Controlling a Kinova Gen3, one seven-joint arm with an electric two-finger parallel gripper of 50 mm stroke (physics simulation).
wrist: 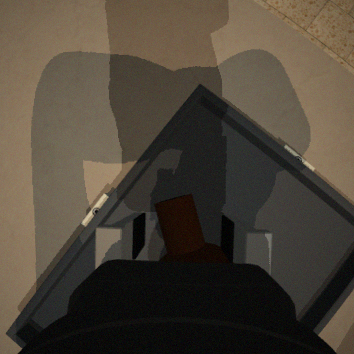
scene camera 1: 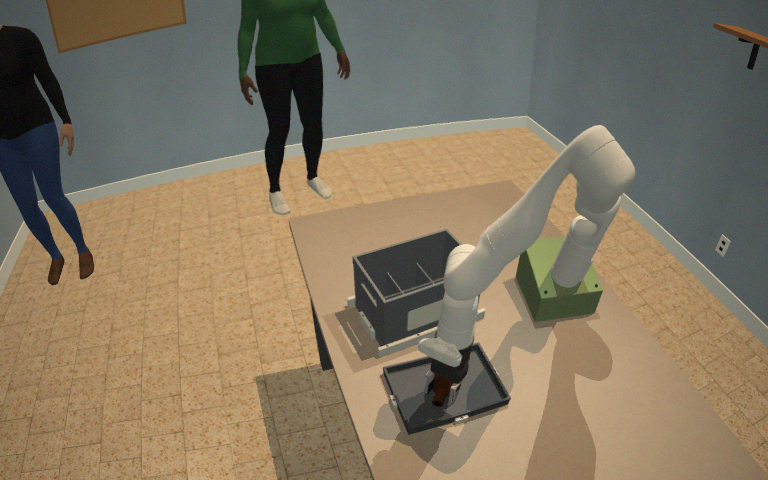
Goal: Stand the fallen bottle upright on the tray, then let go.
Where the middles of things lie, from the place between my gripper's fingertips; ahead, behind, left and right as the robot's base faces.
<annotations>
The brown bottle (wrist: pixel 181 231) is 30 mm behind my hand and 60 mm to the right of it.
</annotations>
